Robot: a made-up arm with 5 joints.
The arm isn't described. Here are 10 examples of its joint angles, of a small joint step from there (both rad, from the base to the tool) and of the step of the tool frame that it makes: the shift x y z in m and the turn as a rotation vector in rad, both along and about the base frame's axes.
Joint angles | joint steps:
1: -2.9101 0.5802 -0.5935 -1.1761 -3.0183 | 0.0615 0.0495 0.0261 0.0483 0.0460
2: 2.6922 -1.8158 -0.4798 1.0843 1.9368 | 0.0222 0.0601 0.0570 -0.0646 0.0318
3: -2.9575 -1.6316 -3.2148 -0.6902 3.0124 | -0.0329 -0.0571 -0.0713 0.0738 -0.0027
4: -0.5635 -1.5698 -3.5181 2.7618 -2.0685 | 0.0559 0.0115 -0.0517 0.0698 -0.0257
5: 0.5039 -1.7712 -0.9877 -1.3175 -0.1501 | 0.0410 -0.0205 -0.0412 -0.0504 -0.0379
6: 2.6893 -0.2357 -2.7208 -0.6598 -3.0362 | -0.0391 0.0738 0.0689 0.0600 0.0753
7: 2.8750 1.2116 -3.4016 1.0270 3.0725 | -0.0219 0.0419 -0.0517 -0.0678 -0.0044
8: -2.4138 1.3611 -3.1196 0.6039 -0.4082 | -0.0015 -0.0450 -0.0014 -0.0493 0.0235
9: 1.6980 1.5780 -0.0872 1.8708 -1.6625 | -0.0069 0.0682 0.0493 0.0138 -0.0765
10: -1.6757 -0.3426 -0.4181 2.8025 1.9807 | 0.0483 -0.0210 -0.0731 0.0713 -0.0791
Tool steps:
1: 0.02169 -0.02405 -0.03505 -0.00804 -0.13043 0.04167
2: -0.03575 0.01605 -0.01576 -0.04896 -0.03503 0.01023
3: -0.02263 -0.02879 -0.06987 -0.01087 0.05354 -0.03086
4: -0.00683 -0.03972 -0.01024 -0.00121 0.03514 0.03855
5: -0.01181 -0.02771 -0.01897 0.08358 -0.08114 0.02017
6: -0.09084 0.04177 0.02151 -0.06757 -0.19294 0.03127
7: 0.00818 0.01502 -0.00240 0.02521 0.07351 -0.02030
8: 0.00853 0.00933 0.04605 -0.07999 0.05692 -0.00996
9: -0.00055 -0.00121 0.02993 -0.12758 -0.03761 -0.08034
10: 0.00695 -0.01392 0.02941 -0.02843 -0.06882 0.01319
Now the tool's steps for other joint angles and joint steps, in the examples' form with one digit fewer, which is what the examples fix.
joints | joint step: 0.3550 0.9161 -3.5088 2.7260 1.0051 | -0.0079 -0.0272 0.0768 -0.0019 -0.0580
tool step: 0.0102 -0.0007 -0.0015 -0.0079 0.0479 0.0494
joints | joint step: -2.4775 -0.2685 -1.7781 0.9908 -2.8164 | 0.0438 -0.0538 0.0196 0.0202 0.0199
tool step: 0.0337 0.0046 0.0105 -0.0223 -0.0002 0.0341
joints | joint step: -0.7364 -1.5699 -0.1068 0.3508 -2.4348 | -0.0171 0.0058 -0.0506 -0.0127 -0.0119
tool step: -0.0087 0.0044 0.0265 -0.0475 -0.0344 -0.0145
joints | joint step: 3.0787 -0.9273 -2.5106 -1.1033 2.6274 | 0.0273 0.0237 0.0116 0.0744 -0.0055
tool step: -0.0124 0.0160 0.0260 -0.0108 -0.1093 0.0260
